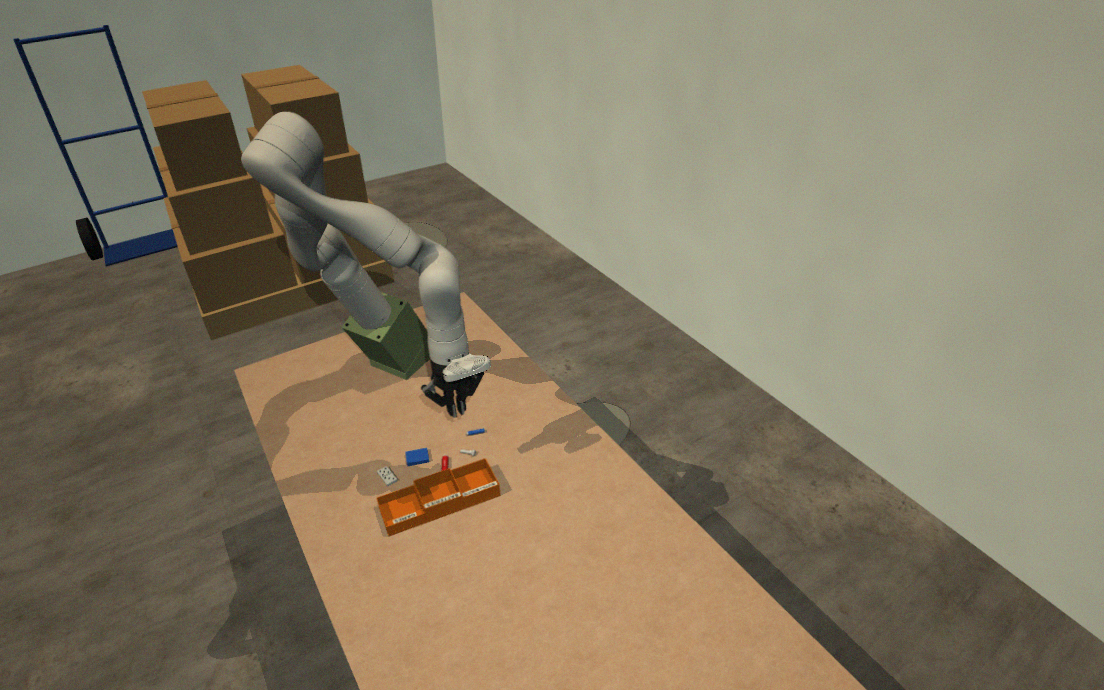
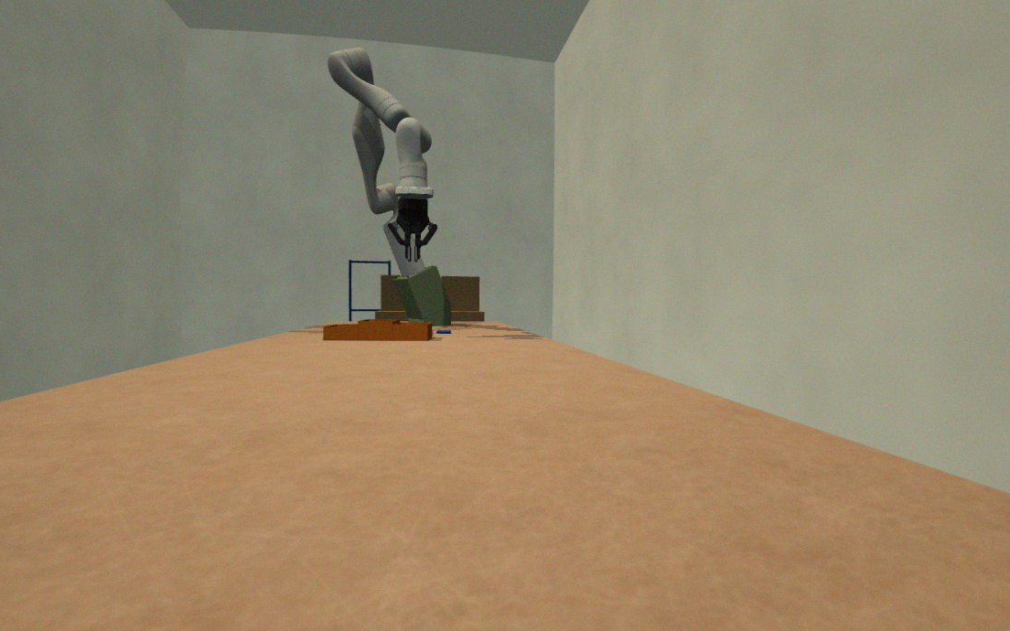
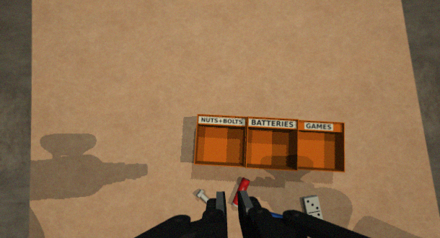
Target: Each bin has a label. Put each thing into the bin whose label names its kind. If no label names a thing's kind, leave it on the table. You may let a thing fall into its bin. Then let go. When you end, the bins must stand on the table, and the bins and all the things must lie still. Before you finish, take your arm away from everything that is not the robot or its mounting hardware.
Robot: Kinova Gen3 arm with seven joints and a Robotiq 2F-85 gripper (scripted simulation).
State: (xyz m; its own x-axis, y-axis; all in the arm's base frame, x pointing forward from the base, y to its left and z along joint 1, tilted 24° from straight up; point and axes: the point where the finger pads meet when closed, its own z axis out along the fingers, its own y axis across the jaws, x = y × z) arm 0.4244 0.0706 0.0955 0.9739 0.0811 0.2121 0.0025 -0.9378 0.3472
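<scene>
My hand is 210 mm above the white domino, 150 mm to the left of it and 90 mm past it. From my hand the other things lie so: grey bolt: 210 mm below, 60 mm behind, 40 mm to the left; then joined orange bins: 190 mm below, 80 mm to the right, 40 mm ahead; then red battery: 210 mm below, 50 mm behind, 30 mm to the right.
</scene>
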